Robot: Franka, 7 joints.
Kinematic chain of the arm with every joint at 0, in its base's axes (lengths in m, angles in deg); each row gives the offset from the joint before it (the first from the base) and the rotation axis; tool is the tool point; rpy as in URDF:
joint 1: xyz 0 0 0.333 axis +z
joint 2: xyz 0 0 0 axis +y
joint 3: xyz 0 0 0.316 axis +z
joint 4: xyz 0.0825 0 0 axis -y
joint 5: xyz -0.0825 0 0.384 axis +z
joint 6: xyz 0 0 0 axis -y
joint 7: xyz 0.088 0 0 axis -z
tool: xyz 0 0 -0.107 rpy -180 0 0
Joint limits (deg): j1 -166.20..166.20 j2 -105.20..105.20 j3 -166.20..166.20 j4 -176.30..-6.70 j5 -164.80..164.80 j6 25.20..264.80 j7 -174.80..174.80
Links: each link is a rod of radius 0.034 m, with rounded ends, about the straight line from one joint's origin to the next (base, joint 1, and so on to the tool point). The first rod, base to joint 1, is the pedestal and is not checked.
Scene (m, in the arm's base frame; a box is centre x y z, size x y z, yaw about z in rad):
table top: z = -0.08
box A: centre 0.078 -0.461 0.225 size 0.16 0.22 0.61 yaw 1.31
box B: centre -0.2 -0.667 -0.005 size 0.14 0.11 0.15 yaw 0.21
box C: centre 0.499 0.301 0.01 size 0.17 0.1 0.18 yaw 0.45
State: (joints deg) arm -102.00 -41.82 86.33 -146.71 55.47 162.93 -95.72
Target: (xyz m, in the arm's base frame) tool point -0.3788 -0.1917 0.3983
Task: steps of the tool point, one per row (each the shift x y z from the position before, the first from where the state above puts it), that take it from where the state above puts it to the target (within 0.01 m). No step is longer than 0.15 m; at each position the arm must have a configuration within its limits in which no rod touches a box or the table.
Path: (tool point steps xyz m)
1: -0.0598 -0.0979 0.0882
2: -0.0631 -0.0378 0.0996
3: -0.0391 0.0172 0.0937
4: 0.0044 0.0562 0.0690
5: -0.1340 -0.0427 0.0194
6: -0.1375 -0.0233 -0.0148
7: -0.1292 -0.0006 -0.0455
8: -0.1104 0.0218 -0.0705
9: -0.0838 0.0411 -0.0877
10: -0.0520 0.0545 -0.0970

